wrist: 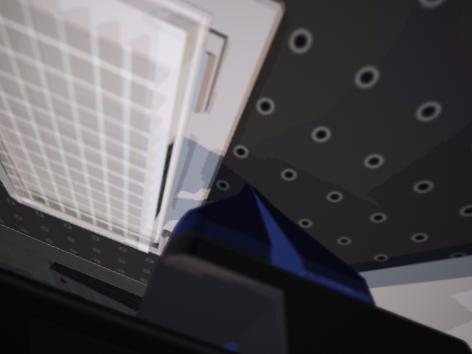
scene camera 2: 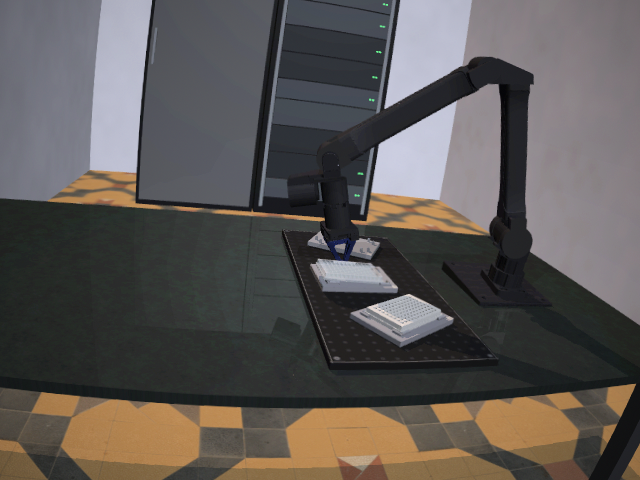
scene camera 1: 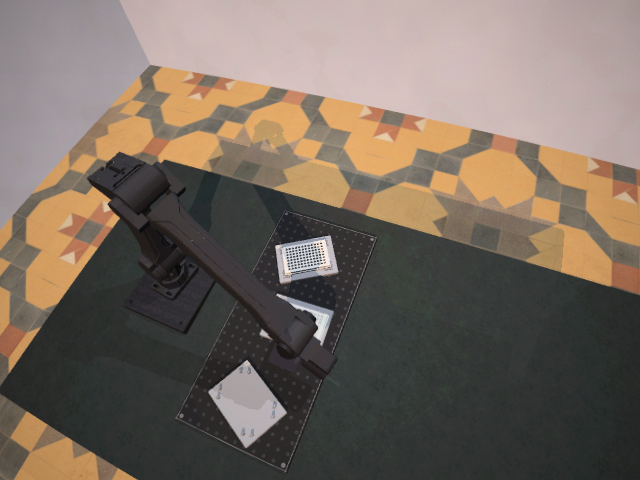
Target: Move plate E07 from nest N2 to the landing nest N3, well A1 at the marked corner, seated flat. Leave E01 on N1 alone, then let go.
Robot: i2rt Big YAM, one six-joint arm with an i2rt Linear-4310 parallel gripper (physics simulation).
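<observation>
Plate E07 (scene camera 1: 318,316) (scene camera 2: 352,273) (wrist: 83,114), a clear-white well plate, sits on nest N2 (wrist: 236,76) in the middle of the black breadboard (scene camera 1: 356,248) (scene camera 2: 361,341); in scene camera 1 the arm hides most of it. The landing nest N3 (scene camera 1: 247,403) (scene camera 2: 363,248) (wrist: 419,300) is a bare grey pad with small pins. Plate E01 (scene camera 1: 305,256) (scene camera 2: 400,314) sits on N1 at the other end. My gripper (scene camera 2: 341,251) (wrist: 244,195), with blue fingers, is shut and empty. It hangs low over the breadboard between E07 and N3, just off E07's short end.
The arm's base (scene camera 1: 165,299) (scene camera 2: 486,289) is bolted to the dark table beside the breadboard. A grey cabinet (scene camera 2: 201,103) and a server rack (scene camera 2: 320,103) stand on the floor behind the table.
</observation>
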